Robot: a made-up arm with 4 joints.
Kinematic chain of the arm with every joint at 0, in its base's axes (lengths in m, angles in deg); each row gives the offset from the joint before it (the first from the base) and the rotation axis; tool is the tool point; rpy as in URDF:
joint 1: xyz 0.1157 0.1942 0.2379 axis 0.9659 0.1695 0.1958
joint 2: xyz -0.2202 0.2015 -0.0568 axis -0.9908 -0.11 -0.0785
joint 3: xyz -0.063 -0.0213 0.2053 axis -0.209 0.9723 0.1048
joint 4: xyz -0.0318 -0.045 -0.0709 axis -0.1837 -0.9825 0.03
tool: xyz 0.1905 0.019 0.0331 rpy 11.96 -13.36 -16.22
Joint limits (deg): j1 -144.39..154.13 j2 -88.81..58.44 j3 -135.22..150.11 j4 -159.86..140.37
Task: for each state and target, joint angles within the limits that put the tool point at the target. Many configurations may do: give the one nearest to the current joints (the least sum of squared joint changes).
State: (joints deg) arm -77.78 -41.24 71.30 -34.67
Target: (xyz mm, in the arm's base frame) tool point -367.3 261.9 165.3
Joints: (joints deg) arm -58.71 -35.17 100.67 -74.19
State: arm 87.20 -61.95 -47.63 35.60
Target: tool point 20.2 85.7 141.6
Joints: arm 107.46 -51.20 -46.73 10.15
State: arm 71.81 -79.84 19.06 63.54
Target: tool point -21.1 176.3 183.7
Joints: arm 68.16 -81.83 16.49 43.54
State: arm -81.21 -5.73 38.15 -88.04
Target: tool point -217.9 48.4 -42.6
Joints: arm -114.85 -9.24 28.97 -101.95
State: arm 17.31 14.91 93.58 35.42
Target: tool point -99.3 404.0 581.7
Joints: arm 34.60 37.47 72.48 82.29
